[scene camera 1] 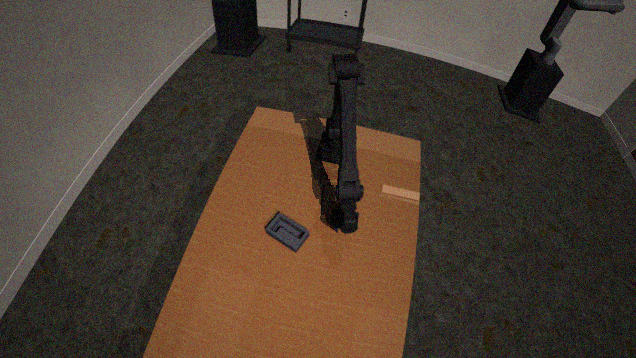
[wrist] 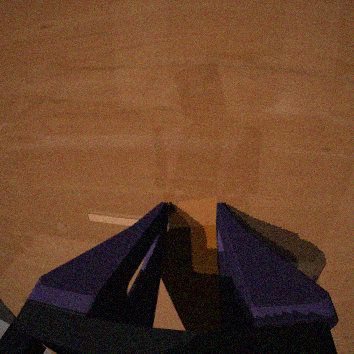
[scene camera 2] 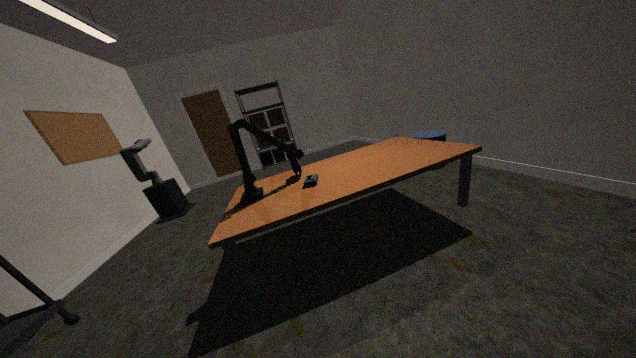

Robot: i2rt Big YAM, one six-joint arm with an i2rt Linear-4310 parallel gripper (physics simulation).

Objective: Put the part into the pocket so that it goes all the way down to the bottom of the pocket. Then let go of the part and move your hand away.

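Where they show: gripper, between the fingertips: (wrist: 191,211) (scene camera 2: 300,177); arm's base, origin of its link: (scene camera 1: 336,146) (scene camera 2: 252,193).
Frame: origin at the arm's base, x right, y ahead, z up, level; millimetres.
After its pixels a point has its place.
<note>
The orange part (wrist: 203,214) is between the two dark purple fingertips in the wrist view, much of it in dark shadow. My gripper (scene camera 1: 346,229) {x -108, y 393, z -26 mm} (scene camera 2: 298,172) {x -108, y 393, z -26 mm} (wrist: 191,211) {x -108, y 393, z -26 mm} is shut on it, low over the wooden table. Whether the part touches the table is not clear. In scene camera 1 the part is hidden under the wrist. The grey block with the rectangular pocket (scene camera 1: 299,242) {x 31, y 493, z 8 mm} (scene camera 2: 311,180) {x 119, y 456, z -2 mm} lies on the table, to the left of the gripper in scene camera 1 and turned at an angle. It stands apart from the gripper.
A pale flat strip (scene camera 1: 400,193) (wrist: 112,219) lies by the table's right edge in scene camera 1. The arm's base stands at the far end of the wooden table (scene camera 1: 280,300) {x 38, y 717, z -28 mm} (scene camera 2: 380,165) {x 196, y 977, z -28 mm}. A second arm on a dark pedestal (scene camera 1: 532,82) (scene camera 2: 167,199) stands on the floor, away from the table.
</note>
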